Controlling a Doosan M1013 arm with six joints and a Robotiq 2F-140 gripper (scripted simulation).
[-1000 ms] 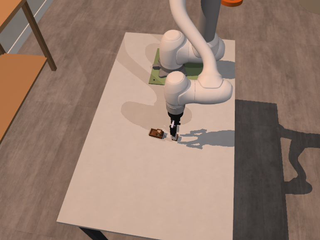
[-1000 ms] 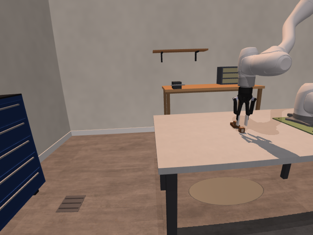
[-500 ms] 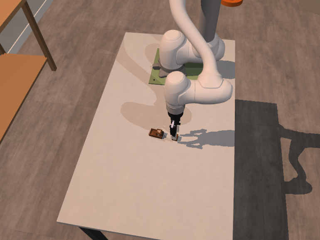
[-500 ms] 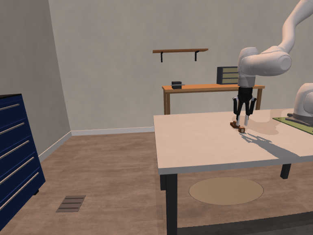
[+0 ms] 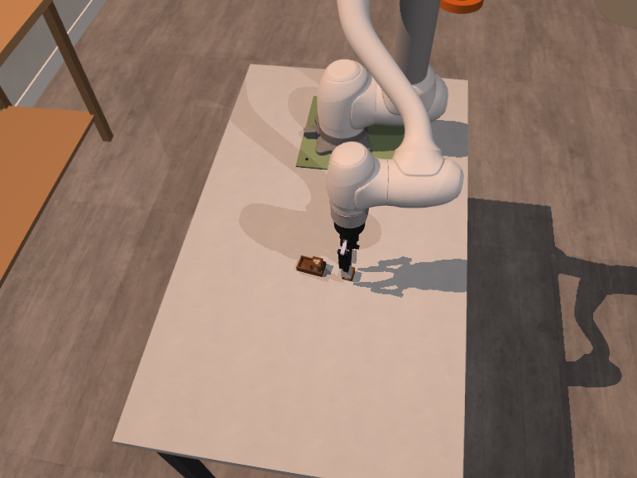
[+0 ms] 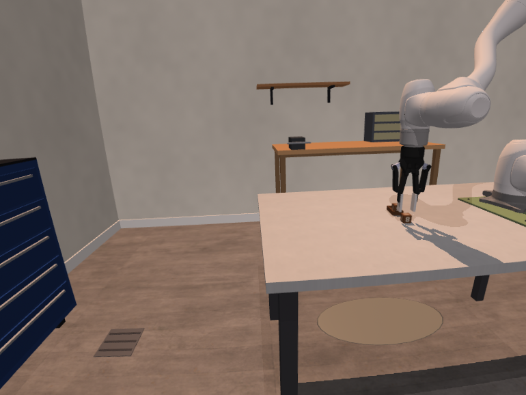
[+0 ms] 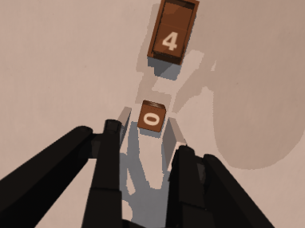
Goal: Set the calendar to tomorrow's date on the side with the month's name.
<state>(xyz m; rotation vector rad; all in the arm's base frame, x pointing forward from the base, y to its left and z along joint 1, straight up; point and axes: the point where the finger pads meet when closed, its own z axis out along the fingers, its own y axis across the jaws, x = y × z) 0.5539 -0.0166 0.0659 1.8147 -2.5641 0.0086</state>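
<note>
The brown digit cube lies 60 mm below my hand. From my hand the other things lie so: tray (100 mm to the right, 70 mm below, 40 mm behind).
</note>
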